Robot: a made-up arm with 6 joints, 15 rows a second.
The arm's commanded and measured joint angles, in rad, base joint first. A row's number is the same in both.
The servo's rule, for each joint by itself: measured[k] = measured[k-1] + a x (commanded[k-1-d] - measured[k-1]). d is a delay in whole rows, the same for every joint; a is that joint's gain. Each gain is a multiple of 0.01, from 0.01 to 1. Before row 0 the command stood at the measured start. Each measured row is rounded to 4 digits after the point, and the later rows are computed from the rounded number. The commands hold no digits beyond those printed.
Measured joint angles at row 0:
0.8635 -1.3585 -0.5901 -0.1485 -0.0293 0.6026
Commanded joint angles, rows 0 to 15:
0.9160 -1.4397 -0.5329 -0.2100 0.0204 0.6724
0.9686 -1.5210 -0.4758 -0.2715 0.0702 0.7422
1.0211 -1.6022 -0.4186 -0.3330 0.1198 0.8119
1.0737 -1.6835 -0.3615 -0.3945 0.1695 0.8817
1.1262 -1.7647 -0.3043 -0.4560 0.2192 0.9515
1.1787 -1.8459 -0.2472 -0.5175 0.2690 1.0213
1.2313 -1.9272 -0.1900 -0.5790 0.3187 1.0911
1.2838 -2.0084 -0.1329 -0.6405 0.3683 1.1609
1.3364 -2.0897 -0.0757 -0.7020 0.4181 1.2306
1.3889 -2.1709 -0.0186 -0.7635 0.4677 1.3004
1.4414 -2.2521 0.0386 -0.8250 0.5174 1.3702
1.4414 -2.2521 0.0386 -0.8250 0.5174 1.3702
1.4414 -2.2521 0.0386 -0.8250 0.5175 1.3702
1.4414 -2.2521 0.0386 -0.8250 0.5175 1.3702
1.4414 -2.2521 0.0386 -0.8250 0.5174 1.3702
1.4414 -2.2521 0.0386 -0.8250 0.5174 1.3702
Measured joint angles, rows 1 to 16:
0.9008 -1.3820 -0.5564 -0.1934 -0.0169 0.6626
0.9489 -1.4223 -0.5088 -0.2504 0.0049 0.7311
1.0002 -1.4745 -0.4556 -0.3107 0.0336 0.8006
1.0524 -1.5351 -0.4001 -0.3719 0.0676 0.8703
1.1048 -1.6017 -0.3436 -0.4333 0.1055 0.9401
1.1573 -1.6725 -0.2867 -0.4948 0.1464 1.0099
1.2098 -1.7464 -0.2296 -0.5563 0.1895 1.0797
1.2623 -1.8224 -0.1725 -0.6178 0.2342 1.1495
1.3149 -1.8999 -0.1154 -0.6793 0.2802 1.2192
1.3674 -1.9785 -0.0583 -0.7408 0.3271 1.2890
1.4199 -2.0578 -0.0011 -0.8023 0.3747 1.3588
1.4352 -2.1141 0.0223 -0.8189 0.4104 1.3686
1.4396 -2.1541 0.0319 -0.8234 0.4372 1.3700
1.4409 -2.1825 0.0359 -0.8246 0.4573 1.3702
1.4413 -2.2027 0.0375 -0.8249 0.4723 1.3702
1.4414 -2.2170 0.0381 -0.8250 0.4836 1.3702
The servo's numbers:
d 0
a 0.71 0.29 0.59 0.73 0.25 0.86

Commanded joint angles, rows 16 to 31:
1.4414 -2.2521 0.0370 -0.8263 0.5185 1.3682
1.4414 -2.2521 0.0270 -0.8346 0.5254 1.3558
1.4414 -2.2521 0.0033 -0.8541 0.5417 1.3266
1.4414 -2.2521 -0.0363 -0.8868 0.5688 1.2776
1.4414 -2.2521 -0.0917 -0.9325 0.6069 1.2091
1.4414 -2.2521 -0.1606 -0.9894 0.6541 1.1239
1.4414 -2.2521 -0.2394 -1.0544 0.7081 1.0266
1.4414 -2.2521 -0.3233 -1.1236 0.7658 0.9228
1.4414 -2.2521 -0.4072 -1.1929 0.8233 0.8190
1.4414 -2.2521 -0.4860 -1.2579 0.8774 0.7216
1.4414 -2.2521 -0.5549 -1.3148 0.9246 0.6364
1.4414 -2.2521 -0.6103 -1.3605 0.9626 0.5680
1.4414 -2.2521 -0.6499 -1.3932 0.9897 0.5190
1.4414 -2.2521 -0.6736 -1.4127 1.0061 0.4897
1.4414 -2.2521 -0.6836 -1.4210 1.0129 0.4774
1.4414 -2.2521 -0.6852 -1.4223 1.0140 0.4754
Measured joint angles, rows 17 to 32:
1.4414 -2.2272 0.0375 -0.8259 0.4923 1.3685
1.4414 -2.2344 0.0313 -0.8323 0.5006 1.3576
1.4414 -2.2395 0.0148 -0.8482 0.5109 1.3309
1.4414 -2.2432 -0.0153 -0.8764 0.5254 1.2851
1.4414 -2.2458 -0.0604 -0.9174 0.5458 1.2197
1.4414 -2.2476 -0.1195 -0.9700 0.5729 1.1373
1.4414 -2.2489 -0.1902 -1.0316 0.6067 1.0421
1.4414 -2.2498 -0.2687 -1.0988 0.6465 0.9395
1.4414 -2.2505 -0.3504 -1.1675 0.6907 0.8359
1.4414 -2.2510 -0.4304 -1.2335 0.7374 0.7376
1.4414 -2.2513 -0.5039 -1.2928 0.7842 0.6506
1.4414 -2.2515 -0.5667 -1.3422 0.8288 0.5796
1.4414 -2.2517 -0.6158 -1.3794 0.8690 0.5275
1.4414 -2.2518 -0.6499 -1.4037 0.9033 0.4950
1.4414 -2.2519 -0.6698 -1.4163 0.9307 0.4799
1.4414 -2.2520 -0.6789 -1.4207 0.9515 0.4760

